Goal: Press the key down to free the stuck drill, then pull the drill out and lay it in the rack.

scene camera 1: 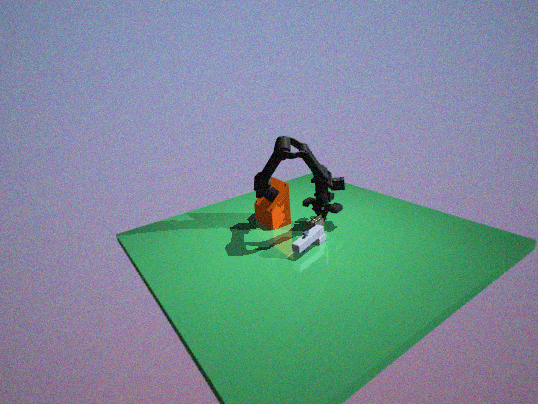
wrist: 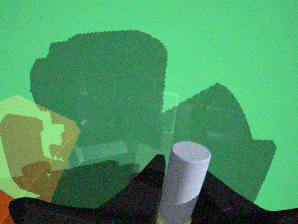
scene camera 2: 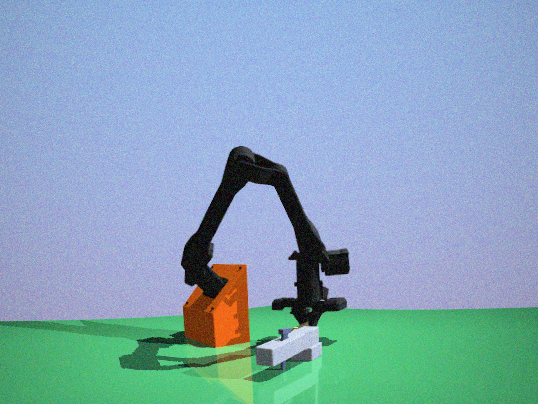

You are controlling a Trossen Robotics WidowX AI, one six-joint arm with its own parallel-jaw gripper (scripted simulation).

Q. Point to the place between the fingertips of my gripper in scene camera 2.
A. At 309,335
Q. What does my gripper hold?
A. A drill.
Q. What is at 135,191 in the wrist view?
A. My gripper.
